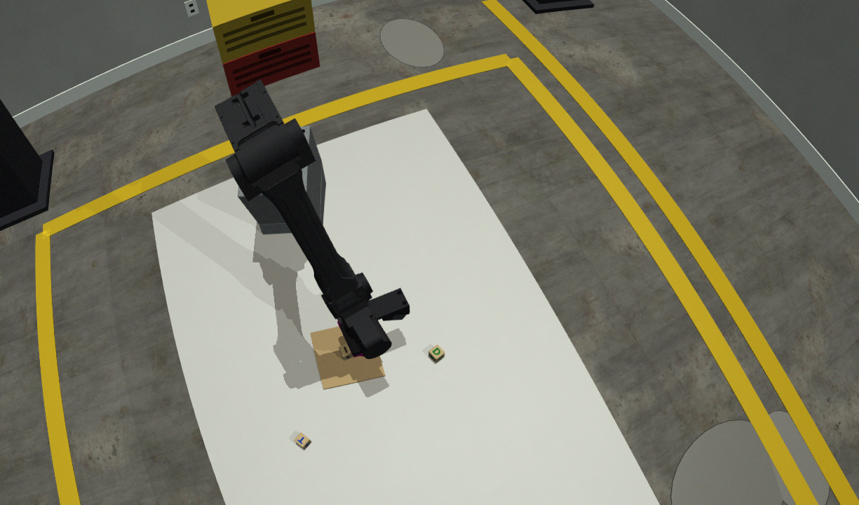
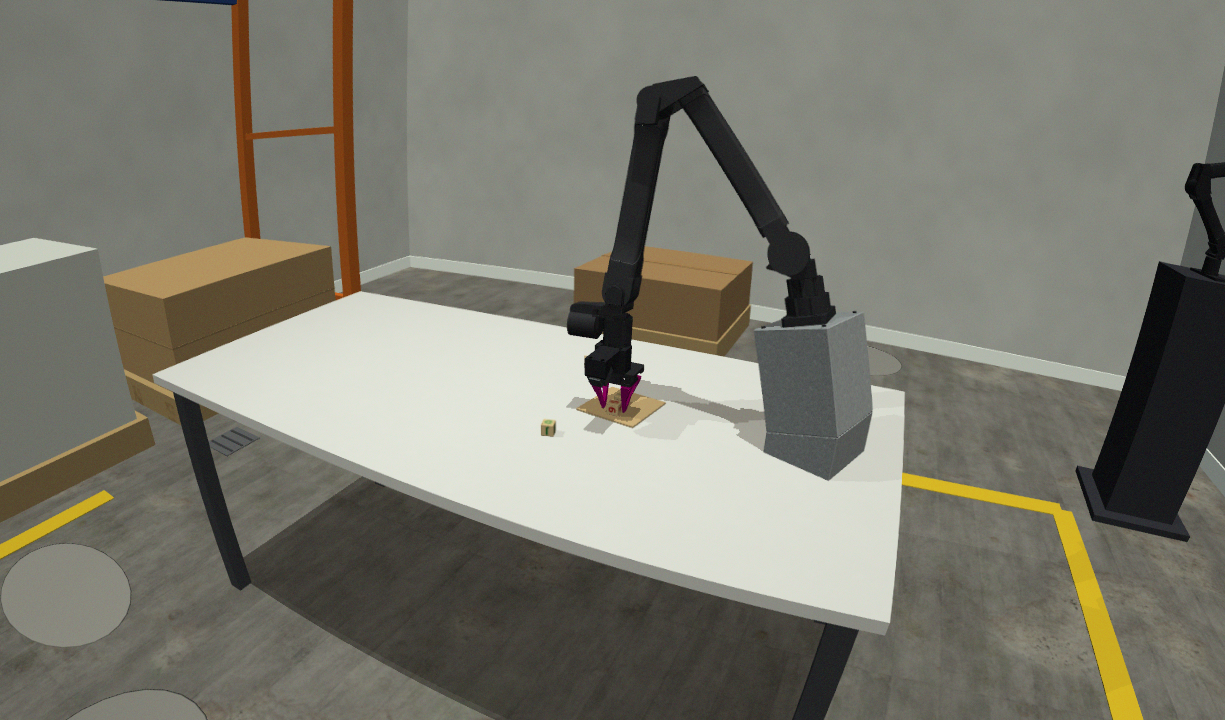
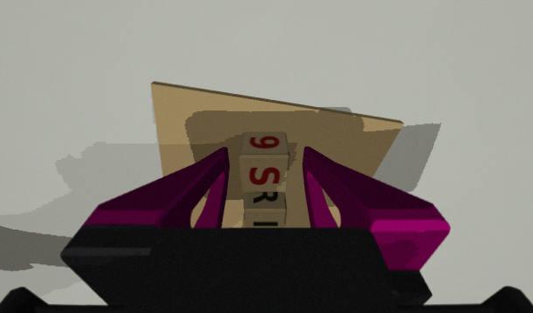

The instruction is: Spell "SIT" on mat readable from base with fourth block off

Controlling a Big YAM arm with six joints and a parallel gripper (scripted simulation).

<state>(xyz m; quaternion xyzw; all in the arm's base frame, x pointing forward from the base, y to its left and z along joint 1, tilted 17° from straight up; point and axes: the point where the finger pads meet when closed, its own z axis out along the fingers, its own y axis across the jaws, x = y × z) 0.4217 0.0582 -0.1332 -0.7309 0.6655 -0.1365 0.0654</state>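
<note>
The S block lies right at my hand. The rest, counted from my hand: I block 4 cm to the right; then D block 7 cm ahead, 14 cm to the left, 1 cm below; then tan mat 4 cm to the right, 2 cm below.
</note>
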